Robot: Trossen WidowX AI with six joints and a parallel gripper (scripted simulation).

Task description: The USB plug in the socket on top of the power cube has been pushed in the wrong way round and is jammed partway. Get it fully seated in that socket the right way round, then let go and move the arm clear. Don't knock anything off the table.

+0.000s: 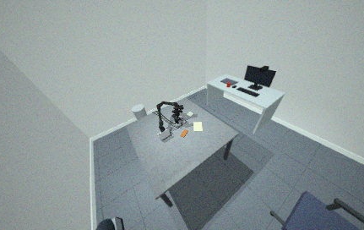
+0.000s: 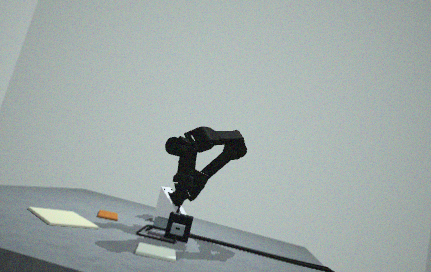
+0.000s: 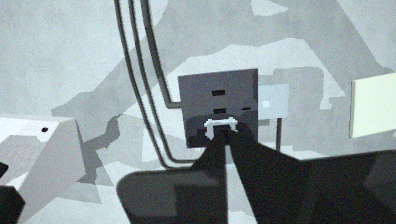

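My gripper tip is 4 cm above the USB socket. Also, from my gripper tip: pale card 27 cm ahead, 6 cm to the left, 10 cm below; orange card 4 cm behind, 27 cm to the right, 10 cm below; cream pad 21 cm ahead, 27 cm to the right, 10 cm below.
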